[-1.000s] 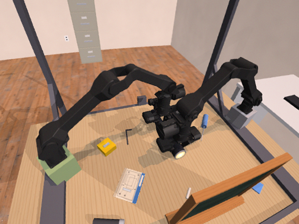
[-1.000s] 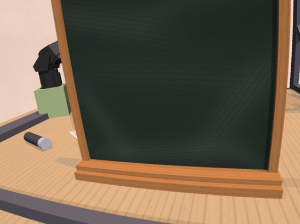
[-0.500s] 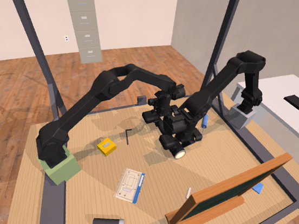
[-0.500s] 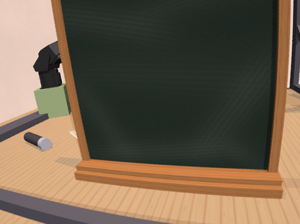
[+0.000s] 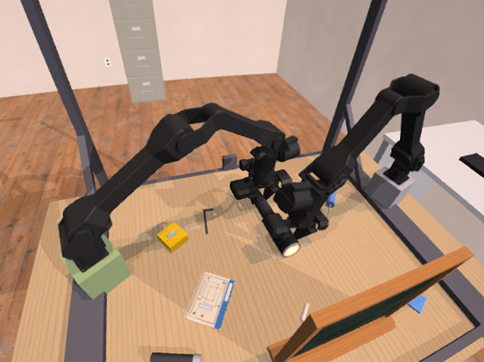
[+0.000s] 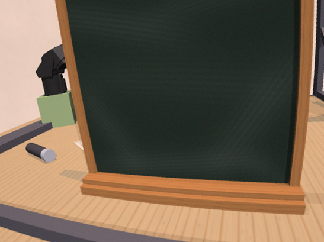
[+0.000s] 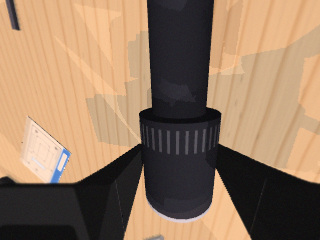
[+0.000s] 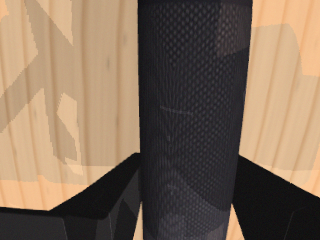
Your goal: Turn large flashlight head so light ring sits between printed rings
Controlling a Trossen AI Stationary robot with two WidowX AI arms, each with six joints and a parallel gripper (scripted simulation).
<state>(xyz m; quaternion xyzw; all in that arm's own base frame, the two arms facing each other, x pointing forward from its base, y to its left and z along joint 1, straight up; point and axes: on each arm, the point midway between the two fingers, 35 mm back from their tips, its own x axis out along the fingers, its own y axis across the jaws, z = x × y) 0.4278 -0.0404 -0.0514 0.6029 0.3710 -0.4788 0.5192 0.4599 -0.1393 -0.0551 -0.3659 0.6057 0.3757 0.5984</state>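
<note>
Right now my left hand is 10 mm short of the flashlight head, 10 mm to the left of it and 30 mm above it. Also, from my left hand: chalk stick: 180 mm ahead, 40 mm to the right, 50 mm below; then booklet: 80 mm ahead, 240 mm to the right, 60 mm below; then yellow box: 110 mm behind, 300 mm to the right, 30 mm below.
</note>
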